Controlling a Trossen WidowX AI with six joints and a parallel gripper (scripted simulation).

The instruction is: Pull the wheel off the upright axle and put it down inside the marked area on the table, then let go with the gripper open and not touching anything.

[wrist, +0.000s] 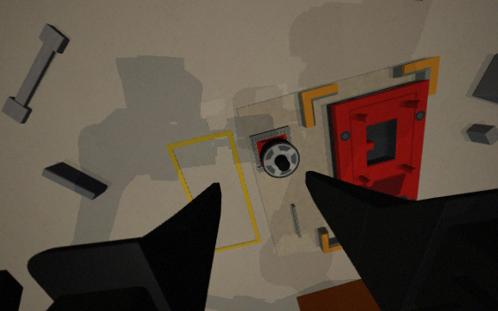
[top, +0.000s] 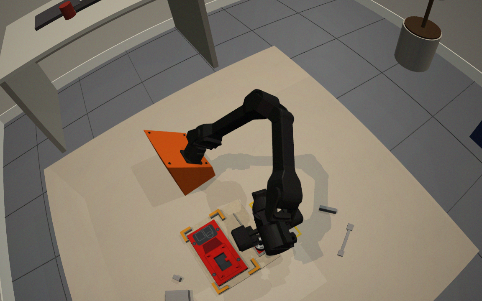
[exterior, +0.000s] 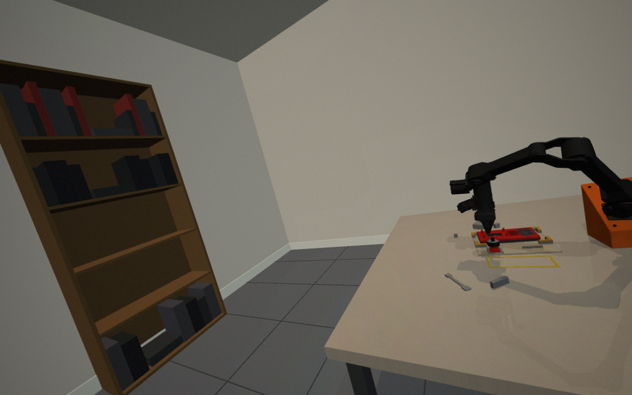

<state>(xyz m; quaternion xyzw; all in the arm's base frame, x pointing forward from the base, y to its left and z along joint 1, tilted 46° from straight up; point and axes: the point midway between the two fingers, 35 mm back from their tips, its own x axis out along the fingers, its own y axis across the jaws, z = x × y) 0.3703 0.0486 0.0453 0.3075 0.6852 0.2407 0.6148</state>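
My gripper tip is 6 cm above the wheel, 2 cm to the left of it and 1 cm past it. Round my gripper tip: axle 7 cm below, 2 cm to the right, 1 cm behind.
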